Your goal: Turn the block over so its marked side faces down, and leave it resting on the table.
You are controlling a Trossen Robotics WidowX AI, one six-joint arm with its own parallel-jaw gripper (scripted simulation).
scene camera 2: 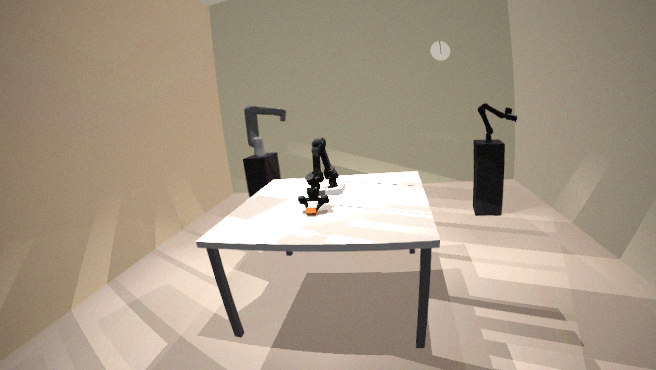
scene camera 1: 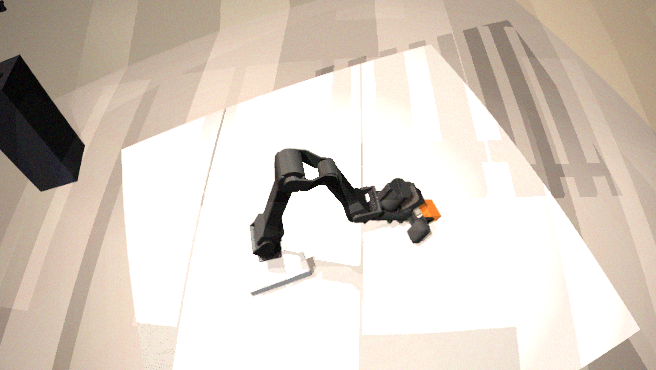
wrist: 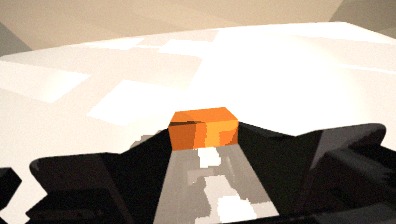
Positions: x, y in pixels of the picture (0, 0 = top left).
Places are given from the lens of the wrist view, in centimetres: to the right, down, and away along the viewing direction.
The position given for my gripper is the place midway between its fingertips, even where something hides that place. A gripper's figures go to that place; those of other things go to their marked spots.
my gripper (wrist: 202, 127): 0, 2, 11
block (wrist: 211, 127): 1, 1, 9
